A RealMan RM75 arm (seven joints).
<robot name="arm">
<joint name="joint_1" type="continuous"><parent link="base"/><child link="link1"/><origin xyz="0.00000 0.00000 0.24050" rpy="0.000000 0.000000 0.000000"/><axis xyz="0 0 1"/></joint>
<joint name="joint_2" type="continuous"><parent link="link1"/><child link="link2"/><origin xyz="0.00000 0.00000 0.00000" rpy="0.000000 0.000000 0.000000"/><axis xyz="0 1 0"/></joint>
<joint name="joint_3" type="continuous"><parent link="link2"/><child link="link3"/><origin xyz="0.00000 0.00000 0.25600" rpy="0.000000 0.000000 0.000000"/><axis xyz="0 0 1"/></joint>
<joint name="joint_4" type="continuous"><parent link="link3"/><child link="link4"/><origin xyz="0.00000 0.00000 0.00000" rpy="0.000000 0.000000 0.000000"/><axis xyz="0 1 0"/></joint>
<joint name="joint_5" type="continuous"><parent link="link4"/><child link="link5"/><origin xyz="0.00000 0.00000 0.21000" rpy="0.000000 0.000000 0.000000"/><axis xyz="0 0 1"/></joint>
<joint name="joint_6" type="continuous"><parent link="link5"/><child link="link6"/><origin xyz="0.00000 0.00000 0.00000" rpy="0.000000 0.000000 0.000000"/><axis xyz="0 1 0"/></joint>
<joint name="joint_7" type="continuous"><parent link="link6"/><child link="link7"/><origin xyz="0.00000 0.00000 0.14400" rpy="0.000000 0.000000 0.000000"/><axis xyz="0 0 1"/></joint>
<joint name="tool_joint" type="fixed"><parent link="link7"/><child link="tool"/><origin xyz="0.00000 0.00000 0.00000" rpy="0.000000 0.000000 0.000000"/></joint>
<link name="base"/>
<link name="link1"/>
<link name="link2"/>
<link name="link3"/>
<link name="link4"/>
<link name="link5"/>
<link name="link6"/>
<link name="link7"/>
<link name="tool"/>
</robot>
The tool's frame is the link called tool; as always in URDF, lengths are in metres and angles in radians. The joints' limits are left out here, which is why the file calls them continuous.
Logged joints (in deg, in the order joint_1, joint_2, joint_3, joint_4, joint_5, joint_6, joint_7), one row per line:
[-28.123 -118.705 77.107 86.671 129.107 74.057 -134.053]
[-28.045 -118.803 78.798 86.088 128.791 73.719 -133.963]
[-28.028 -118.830 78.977 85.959 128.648 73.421 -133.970]
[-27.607 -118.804 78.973 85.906 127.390 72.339 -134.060]
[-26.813 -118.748 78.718 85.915 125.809 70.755 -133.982]
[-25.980 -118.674 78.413 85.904 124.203 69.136 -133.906]
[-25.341 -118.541 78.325 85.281 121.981 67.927 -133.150]
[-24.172 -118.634 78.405 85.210 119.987 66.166 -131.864]
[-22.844 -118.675 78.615 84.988 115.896 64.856 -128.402]
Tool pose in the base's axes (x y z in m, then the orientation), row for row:
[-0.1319 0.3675 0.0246 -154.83 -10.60 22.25]
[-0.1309 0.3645 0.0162 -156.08 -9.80 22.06]
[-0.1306 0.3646 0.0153 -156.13 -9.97 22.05]
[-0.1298 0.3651 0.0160 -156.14 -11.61 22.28]
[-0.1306 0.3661 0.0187 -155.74 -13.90 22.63]
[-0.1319 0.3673 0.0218 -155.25 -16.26 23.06]
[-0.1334 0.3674 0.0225 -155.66 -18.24 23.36]
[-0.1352 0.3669 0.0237 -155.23 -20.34 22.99]
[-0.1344 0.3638 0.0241 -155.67 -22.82 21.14]
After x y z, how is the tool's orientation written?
As angles about the fixed x, y, z axes (roll, pitch, yaw), in degrees.
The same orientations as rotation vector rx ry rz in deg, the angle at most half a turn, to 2 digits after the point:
[-149.67 -32.67 -7.34]
[-151.18 -32.33 -6.74]
[-151.18 -32.36 -6.99]
[-150.63 -33.04 -9.09]
[-149.40 -33.99 -11.85]
[-147.97 -35.05 -14.61]
[-147.52 -35.86 -17.23]
[-146.45 -35.84 -19.89]
[-146.62 -34.02 -23.89]

